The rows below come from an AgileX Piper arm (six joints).
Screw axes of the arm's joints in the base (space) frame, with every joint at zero. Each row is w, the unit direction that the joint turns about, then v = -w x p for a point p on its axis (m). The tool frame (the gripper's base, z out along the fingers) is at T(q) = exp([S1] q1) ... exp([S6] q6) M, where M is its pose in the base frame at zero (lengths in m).
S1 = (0, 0, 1, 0, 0, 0)
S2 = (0, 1, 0, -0.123, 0, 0)
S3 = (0, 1, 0, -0.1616, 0, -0.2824)
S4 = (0.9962, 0, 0.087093, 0, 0.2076, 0)
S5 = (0, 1, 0, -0.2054, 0, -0.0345)
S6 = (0.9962, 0, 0.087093, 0, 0.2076, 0)
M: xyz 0.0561 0 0.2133 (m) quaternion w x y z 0.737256 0 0.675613 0
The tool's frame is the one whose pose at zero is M.
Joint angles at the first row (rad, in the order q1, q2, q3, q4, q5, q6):
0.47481 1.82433 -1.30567 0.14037 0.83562 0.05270
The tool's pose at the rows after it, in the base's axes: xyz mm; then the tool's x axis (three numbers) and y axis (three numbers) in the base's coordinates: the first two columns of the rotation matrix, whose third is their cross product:
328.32 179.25 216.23 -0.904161 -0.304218 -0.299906 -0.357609 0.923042 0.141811
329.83 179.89 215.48 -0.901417 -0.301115 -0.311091 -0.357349 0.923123 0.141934
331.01 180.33 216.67 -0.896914 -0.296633 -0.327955 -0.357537 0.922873 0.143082
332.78 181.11 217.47 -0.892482 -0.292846 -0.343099 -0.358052 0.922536 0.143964
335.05 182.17 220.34 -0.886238 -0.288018 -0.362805 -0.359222 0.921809 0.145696
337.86 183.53 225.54 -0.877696 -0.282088 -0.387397 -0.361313 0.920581 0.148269
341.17 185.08 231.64 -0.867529 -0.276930 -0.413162 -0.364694 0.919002 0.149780
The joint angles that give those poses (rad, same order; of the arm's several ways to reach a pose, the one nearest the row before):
0.47480 1.82433 -1.30647 0.14047 0.82235 0.04810
0.47489 1.82765 -1.30674 0.14009 0.80741 0.04843
0.47484 1.82590 -1.30693 0.14028 0.79128 0.04858
0.47486 1.82736 -1.31030 0.14036 0.77691 0.04847
0.47487 1.82717 -1.31912 0.14062 0.76453 0.04852
0.47484 1.82531 -1.33421 0.14106 0.75452 0.04859
0.47481 1.82440 -1.35390 0.14024 0.74676 0.04834

